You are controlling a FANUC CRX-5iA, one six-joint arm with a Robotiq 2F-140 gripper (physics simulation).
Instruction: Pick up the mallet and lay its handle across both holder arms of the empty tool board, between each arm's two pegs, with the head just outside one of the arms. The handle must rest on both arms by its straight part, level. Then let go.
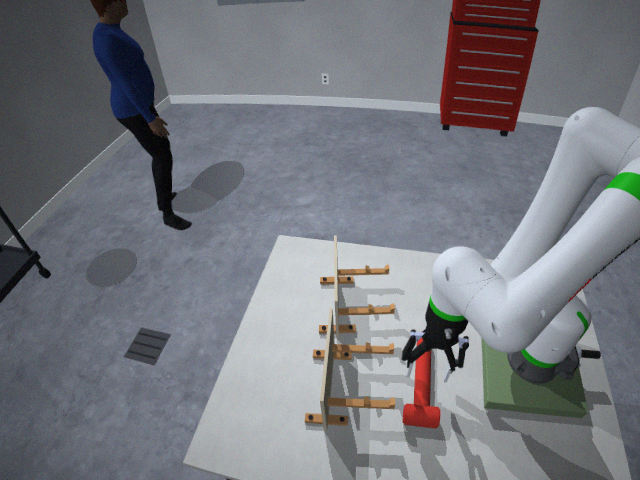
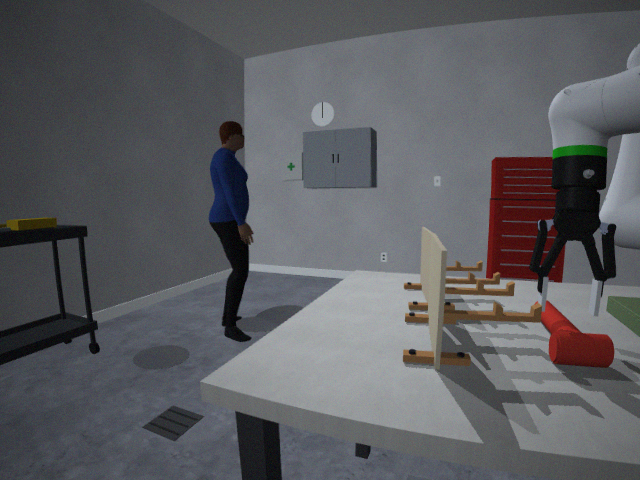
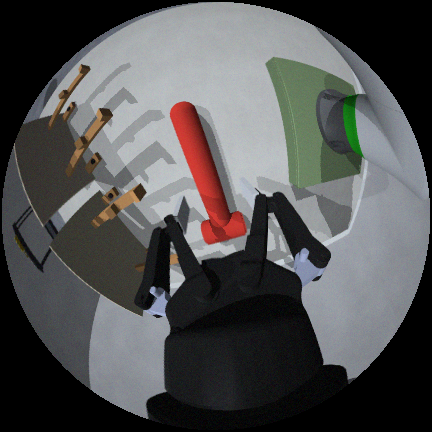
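Where they show: gripper, fingertip midpoint: (image 1: pixel 426 375) (image 2: pixel 566 312) (image 3: pixel 213 193); arm's base, origin of the base link: (image 1: pixel 533 359) (image 3: pixel 337 120).
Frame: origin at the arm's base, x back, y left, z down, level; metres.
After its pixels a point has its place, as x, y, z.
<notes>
The red mallet lies flat on the table, its head (image 1: pixel 421 416) @(-0.312, 0.202, -0.013) (image 2: pixel 581 349) @(-0.317, 0.216, 0.001) (image 3: pixel 223 229) @(-0.308, 0.176, -0.012) toward the near edge and its straight handle (image 1: pixel 422 379) @(-0.313, 0.097, -0.007) (image 2: pixel 557 321) @(-0.321, 0.100, -0.004) (image 3: pixel 195 152) @(-0.309, 0.024, -0.006) pointing back. My gripper (image 1: pixel 428 373) @(-0.304, 0.092, -0.021) (image 2: pixel 569 308) @(-0.304, 0.092, -0.021) (image 3: pixel 213 193) @(-0.304, 0.092, -0.021) is partly open and empty. It points down over the handle, one finger to each side, with its fingertips above the table. Two upright tool boards stand left of the mallet: a far board (image 1: pixel 336 268) @(-0.578, -0.141, -0.141) (image 3: pixel 52 162) @(-0.572, -0.119, -0.053) and a near board (image 1: pixel 327 377) @(-0.546, 0.178, -0.111) (image 2: pixel 441 310) @(-0.543, 0.256, -0.061) (image 3: pixel 100 250) @(-0.554, 0.101, -0.073). Each has two pegged wooden arms, with no tool visible on them.
The arm's green base plate (image 1: pixel 532 405) @(-0.022, 0.139, -0.001) (image 3: pixel 285 120) @(-0.136, 0.005, 0.024) is right of the mallet. The near board's closest arm (image 1: pixel 361 402) @(-0.462, 0.199, -0.044) (image 2: pixel 509 314) @(-0.431, 0.199, -0.044) reaches toward the mallet head. A person (image 1: pixel 124 77) (image 2: pixel 228 186) stands on the floor beyond the table. A dark cart (image 2: pixel 43 235) stands at the left.
</notes>
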